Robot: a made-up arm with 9 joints. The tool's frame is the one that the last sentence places.
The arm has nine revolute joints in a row. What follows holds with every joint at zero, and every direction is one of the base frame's.
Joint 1 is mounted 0.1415 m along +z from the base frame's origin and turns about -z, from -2.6 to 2.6 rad.
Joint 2 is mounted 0.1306 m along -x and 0.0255 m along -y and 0.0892 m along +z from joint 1 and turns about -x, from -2.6 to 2.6 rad.
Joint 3 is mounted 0.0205 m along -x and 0.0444 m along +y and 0.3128 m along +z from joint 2 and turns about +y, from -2.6 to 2.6 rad.
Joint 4 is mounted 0.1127 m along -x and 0.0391 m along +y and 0.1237 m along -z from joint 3 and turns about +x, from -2.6 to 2.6 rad.
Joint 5 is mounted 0.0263 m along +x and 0.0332 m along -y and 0.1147 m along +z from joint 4 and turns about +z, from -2.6 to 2.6 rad.
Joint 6 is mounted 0.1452 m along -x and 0.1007 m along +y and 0.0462 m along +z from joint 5 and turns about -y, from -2.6 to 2.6 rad.
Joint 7 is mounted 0.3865 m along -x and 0.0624 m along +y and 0.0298 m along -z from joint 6 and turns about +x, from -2.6 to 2.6 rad.
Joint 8 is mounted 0.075 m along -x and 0.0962 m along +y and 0.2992 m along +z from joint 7 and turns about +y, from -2.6 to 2.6 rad.
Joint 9 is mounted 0.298 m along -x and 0.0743 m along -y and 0.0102 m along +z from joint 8 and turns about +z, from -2.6 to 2.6 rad.
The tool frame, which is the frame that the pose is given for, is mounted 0.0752 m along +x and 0.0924 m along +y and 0.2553 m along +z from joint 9; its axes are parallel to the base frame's.
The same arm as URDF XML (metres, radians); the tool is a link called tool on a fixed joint. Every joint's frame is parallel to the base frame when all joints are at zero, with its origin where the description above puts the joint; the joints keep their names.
<robot name="arm">
<joint name="tool_fixed" type="fixed"><parent link="link9"/><child link="tool"/><origin xyz="0.0752 0.0924 0.2553" rpy="0.0000 0.0000 0.0000"/></joint>
<joint name="joint 9" type="revolute"><parent link="link8"/><child link="link9"/><origin xyz="-0.2980 -0.0743 0.0102" rpy="0.0000 0.0000 0.0000"/><axis xyz="0 0 1"/><limit lower="-2.6000" upper="2.6000"/></joint>
<joint name="joint 8" type="revolute"><parent link="link7"/><child link="link8"/><origin xyz="-0.0750 0.0962 0.2992" rpy="0.0000 0.0000 0.0000"/><axis xyz="0 1 0"/><limit lower="-2.6000" upper="2.6000"/></joint>
<joint name="joint 7" type="revolute"><parent link="link6"/><child link="link7"/><origin xyz="-0.3865 0.0624 -0.0298" rpy="0.0000 0.0000 0.0000"/><axis xyz="1 0 0"/><limit lower="-2.6000" upper="2.6000"/></joint>
<joint name="joint 6" type="revolute"><parent link="link5"/><child link="link6"/><origin xyz="-0.1452 0.1007 0.0462" rpy="0.0000 0.0000 0.0000"/><axis xyz="0 -1 0"/><limit lower="-2.6000" upper="2.6000"/></joint>
<joint name="joint 5" type="revolute"><parent link="link4"/><child link="link5"/><origin xyz="0.0263 -0.0332 0.1147" rpy="0.0000 0.0000 0.0000"/><axis xyz="0 0 1"/><limit lower="-2.6000" upper="2.6000"/></joint>
<joint name="joint 4" type="revolute"><parent link="link3"/><child link="link4"/><origin xyz="-0.1127 0.0391 -0.1237" rpy="0.0000 0.0000 0.0000"/><axis xyz="1 0 0"/><limit lower="-2.6000" upper="2.6000"/></joint>
<joint name="joint 3" type="revolute"><parent link="link2"/><child link="link3"/><origin xyz="-0.0205 0.0444 0.3128" rpy="0.0000 0.0000 0.0000"/><axis xyz="0 1 0"/><limit lower="-2.6000" upper="2.6000"/></joint>
<joint name="joint 2" type="revolute"><parent link="link1"/><child link="link2"/><origin xyz="-0.1306 -0.0255 0.0892" rpy="0.0000 0.0000 0.0000"/><axis xyz="-1 0 0"/><limit lower="-2.6000" upper="2.6000"/></joint>
<joint name="joint 1" type="revolute"><parent link="base_link"/><child link="link1"/><origin xyz="0.0000 0.0000 0.1415" rpy="0.0000 0.0000 0.0000"/><axis xyz="0 0 -1"/><limit lower="-2.6000" upper="2.6000"/></joint>
<link name="base_link"/>
<link name="link1"/>
<link name="link2"/>
<link name="link3"/>
<link name="link4"/>
<link name="link5"/>
<link name="link6"/>
<link name="link7"/>
<link name="link8"/>
<link name="link9"/>
<link name="tool"/>
</robot>

